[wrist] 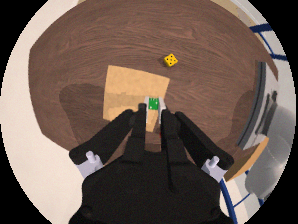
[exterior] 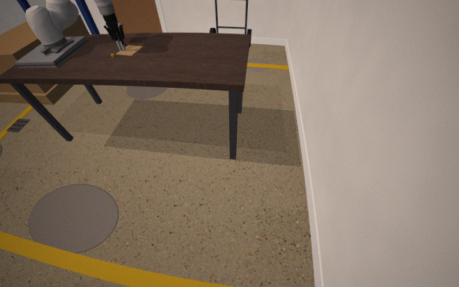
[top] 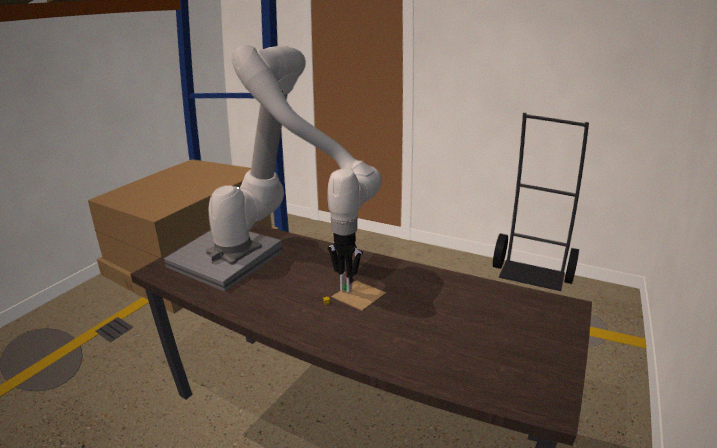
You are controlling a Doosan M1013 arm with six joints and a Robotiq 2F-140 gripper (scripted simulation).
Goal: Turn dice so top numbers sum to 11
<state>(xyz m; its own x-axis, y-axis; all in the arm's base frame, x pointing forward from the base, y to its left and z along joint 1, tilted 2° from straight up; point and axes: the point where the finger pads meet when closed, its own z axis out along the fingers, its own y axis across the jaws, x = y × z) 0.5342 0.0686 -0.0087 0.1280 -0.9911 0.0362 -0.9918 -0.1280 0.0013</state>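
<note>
My hand is 2 cm above the green die. From my hand the other things lie so: red die: 4 cm behind, 8 cm to the left, 3 cm below; tan mat: 5 cm ahead, 1 cm to the left, 4 cm below; yellow die: 2 cm behind, 10 cm to the right, 3 cm below.
</note>
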